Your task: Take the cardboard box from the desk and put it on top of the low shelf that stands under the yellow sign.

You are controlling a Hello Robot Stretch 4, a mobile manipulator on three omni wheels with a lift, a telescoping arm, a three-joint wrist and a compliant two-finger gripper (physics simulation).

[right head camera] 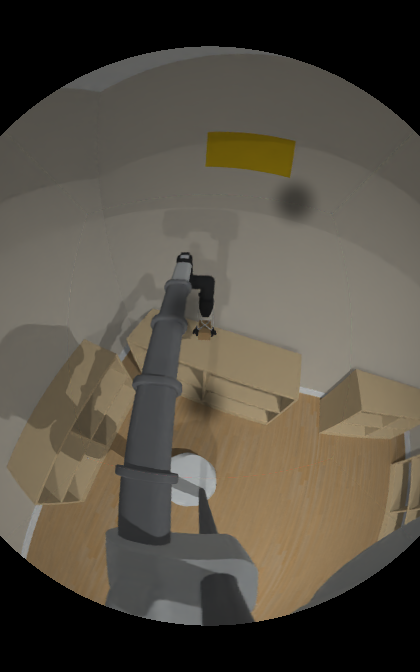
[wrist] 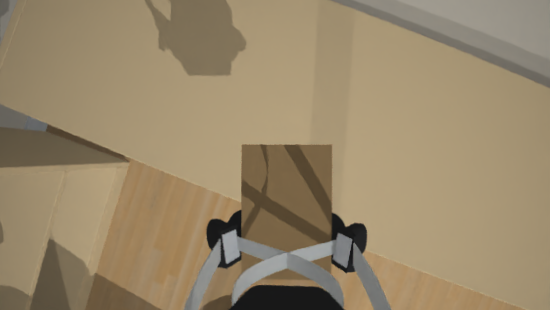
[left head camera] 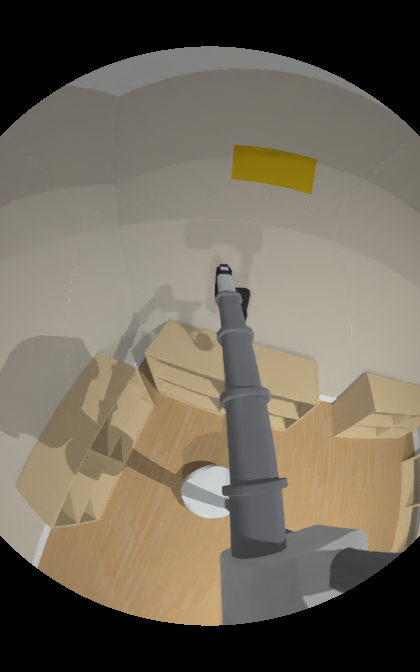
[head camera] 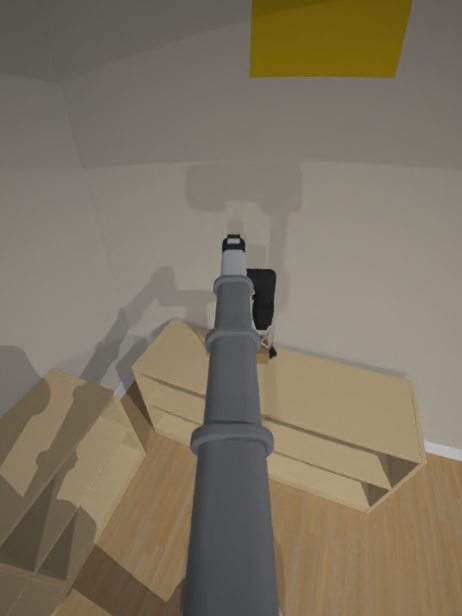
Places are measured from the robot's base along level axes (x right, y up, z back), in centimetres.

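Where they show: gripper, fingertip midpoint: (wrist: pixel 286 230) (head camera: pixel 258 357).
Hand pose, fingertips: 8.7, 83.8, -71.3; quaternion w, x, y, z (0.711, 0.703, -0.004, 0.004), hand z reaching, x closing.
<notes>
Things, the pixels of their top centre, and the offset from my fingertips, as dx, dy, dz. "spot": a spot on its surface instead. Level surfaces: height alone.
- brown cardboard box at its top centre: (wrist: pixel 286 213) (head camera: pixel 259 343) +0.0, +4.4, -2.2
- low shelf at its surface level: dy -25.5
- yellow sign at a spot on its surface: (head camera: pixel 325 40) spot: +16.0, +86.5, -34.3
The brown cardboard box (head camera: pixel 262 357) (right head camera: pixel 204 336) (wrist: pixel 286 172) is held between the two fingertips of my gripper (right head camera: pixel 205 331) (wrist: pixel 286 230), which is shut on it. The low shelf (head camera: pixel 345 395) (left head camera: pixel 290 362) (right head camera: pixel 255 355) (wrist: pixel 425 125) stands against the wall under the yellow sign (head camera: pixel 325 40) (left head camera: pixel 274 169) (right head camera: pixel 250 154). In the wrist view the box overlaps the shelf's front edge, its far part over the top. A separate shadow of gripper and box on the top shows that the box hangs above it. The arm hides part of the gripper in the head view. I cannot make out the desk.
Another shelf unit (head camera: pixel 65 382) (left head camera: pixel 50 470) (right head camera: pixel 37 455) (wrist: pixel 30 200) stands close by on the left. A further shelf unit (left head camera: pixel 355 402) (right head camera: pixel 345 400) stands to the right. A round white object (left head camera: pixel 205 477) (right head camera: pixel 192 465) is in front of the low shelf, beside the arm. The wall is behind the shelf.
</notes>
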